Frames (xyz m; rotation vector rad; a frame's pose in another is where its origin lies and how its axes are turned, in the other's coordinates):
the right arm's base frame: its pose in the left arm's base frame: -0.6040 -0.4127 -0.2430 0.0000 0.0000 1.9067
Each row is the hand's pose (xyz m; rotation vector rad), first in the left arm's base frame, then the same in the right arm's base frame.
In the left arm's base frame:
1: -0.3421 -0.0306 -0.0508 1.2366 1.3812 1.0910
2: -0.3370 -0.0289 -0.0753 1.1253 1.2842 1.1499
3: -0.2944 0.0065 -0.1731 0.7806 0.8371 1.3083
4: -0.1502 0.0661 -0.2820 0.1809 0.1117 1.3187
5: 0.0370 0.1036 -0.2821 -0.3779 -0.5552 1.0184
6: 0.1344 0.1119 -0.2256 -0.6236 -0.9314 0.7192
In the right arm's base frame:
1: 0.2744 -0.3732 0.1922 1.7193 -0.1947 -0.2947
2: 0.2743 -0.3786 0.1677 1.5820 -0.1621 -0.3202
3: 0.2937 -0.4305 0.0699 1.0528 -0.1409 -0.4087
4: 0.3025 -0.5863 -0.0390 0.1845 -0.0780 -0.5815
5: 0.2762 -0.7754 -0.0391 -0.6607 -0.0131 -0.8203
6: 0.2519 -0.8701 0.0174 -1.1456 -0.0315 -0.9876

